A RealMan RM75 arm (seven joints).
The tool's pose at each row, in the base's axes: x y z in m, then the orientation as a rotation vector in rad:
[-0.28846, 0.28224, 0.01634, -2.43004, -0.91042, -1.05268]
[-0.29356, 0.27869, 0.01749, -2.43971, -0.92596, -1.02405]
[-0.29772, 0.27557, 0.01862, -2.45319, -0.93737, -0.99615]
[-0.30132, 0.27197, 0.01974, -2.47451, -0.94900, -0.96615]
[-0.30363, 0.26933, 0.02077, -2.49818, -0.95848, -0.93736]
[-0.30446, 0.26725, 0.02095, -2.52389, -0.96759, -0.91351]
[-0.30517, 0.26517, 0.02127, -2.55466, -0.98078, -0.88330]
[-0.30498, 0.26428, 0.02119, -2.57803, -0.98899, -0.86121]
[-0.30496, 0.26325, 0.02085, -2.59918, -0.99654, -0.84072]
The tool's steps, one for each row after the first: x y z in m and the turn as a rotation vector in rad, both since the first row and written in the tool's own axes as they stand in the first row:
[-0.00330, -0.00088, -0.00532, 0.00714, -0.02242, -0.00470]
[-0.00594, -0.00144, -0.00990, 0.01056, -0.04559, -0.00701]
[-0.00850, -0.00128, -0.01444, 0.00846, -0.07379, -0.00962]
[-0.01005, -0.00094, -0.01773, 0.00348, -0.10206, -0.01132]
[-0.01123, 0.00002, -0.01939, -0.00587, -0.12865, -0.01419]
[-0.01224, 0.00106, -0.02107, -0.01676, -0.16165, -0.01908]
[-0.01258, 0.00185, -0.02139, -0.02575, -0.18581, -0.02185]
[-0.01325, 0.00264, -0.02169, -0.03391, -0.20787, -0.02445]

